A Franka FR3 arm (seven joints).
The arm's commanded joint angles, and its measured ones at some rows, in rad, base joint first. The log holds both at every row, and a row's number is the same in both.
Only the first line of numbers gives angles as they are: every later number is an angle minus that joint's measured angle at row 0.
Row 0, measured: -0.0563 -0.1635 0.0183 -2.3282 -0.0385 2.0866 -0.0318
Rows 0 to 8, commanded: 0.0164 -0.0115 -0.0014 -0.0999 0.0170 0.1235 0.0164; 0.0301 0.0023 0.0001 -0.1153 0.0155 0.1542 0.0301; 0.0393 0.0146 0.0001 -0.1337 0.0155 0.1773 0.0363; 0.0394 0.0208 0.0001 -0.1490 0.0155 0.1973 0.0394; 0.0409 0.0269 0.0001 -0.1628 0.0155 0.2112 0.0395; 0.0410 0.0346 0.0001 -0.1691 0.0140 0.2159 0.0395; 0.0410 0.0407 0.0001 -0.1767 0.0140 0.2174 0.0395; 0.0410 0.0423 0.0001 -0.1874 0.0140 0.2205 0.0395; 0.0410 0.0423 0.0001 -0.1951 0.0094 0.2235 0.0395
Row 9, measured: 0.0304 0.0444 0.0046 -0.1562 0.0001 0.1861 0.0266
